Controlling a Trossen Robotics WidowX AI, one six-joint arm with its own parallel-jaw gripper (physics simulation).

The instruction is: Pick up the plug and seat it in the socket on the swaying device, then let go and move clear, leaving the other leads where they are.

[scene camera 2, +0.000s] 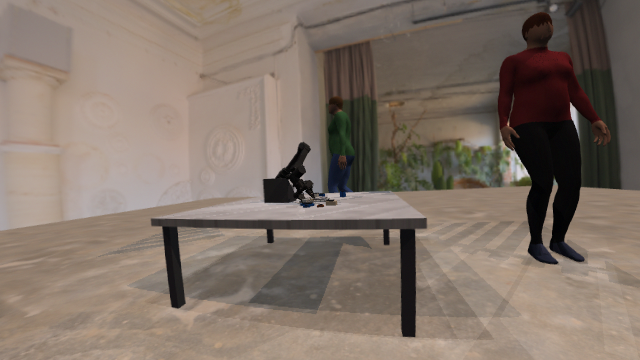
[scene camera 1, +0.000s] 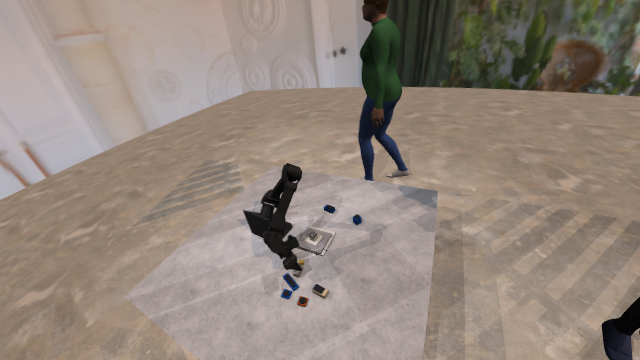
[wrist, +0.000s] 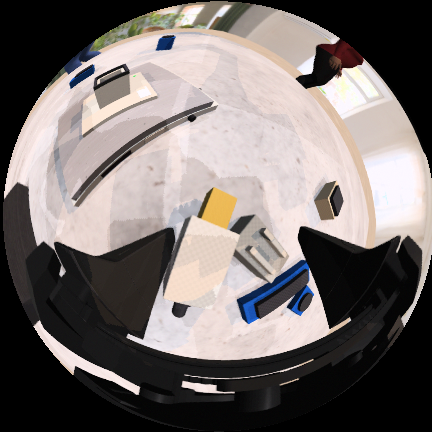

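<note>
A cream plug body with a yellow nose [wrist: 218,207] [scene camera 1: 301,262] and a dark lead stub lies between and below the spread fingers in the wrist view. A grey connector [wrist: 261,247] [scene camera 1: 298,273] with two pale bars lies close beside it. My gripper [wrist: 238,233] [scene camera 1: 295,268] is open and holds nothing; the cream body is nearer its left finger in the wrist view. The device [wrist: 170,97] [scene camera 1: 326,239] is a grey-topped plate at the upper left of the wrist view. On it stands a box-like socket [wrist: 112,90] [scene camera 1: 313,235] with a black rim. Its exact tilt is unclear.
A long blue block [wrist: 275,292] [scene camera 1: 290,281], a small blue block [wrist: 302,301] [scene camera 1: 286,294], a tan block [wrist: 328,201] [scene camera 1: 320,290] and an orange block [scene camera 1: 302,301] lie near the connectors. Two blue blocks [scene camera 1: 329,208] [scene camera 1: 357,219] lie beyond the device. Two people stand near the table [scene camera 2: 290,223].
</note>
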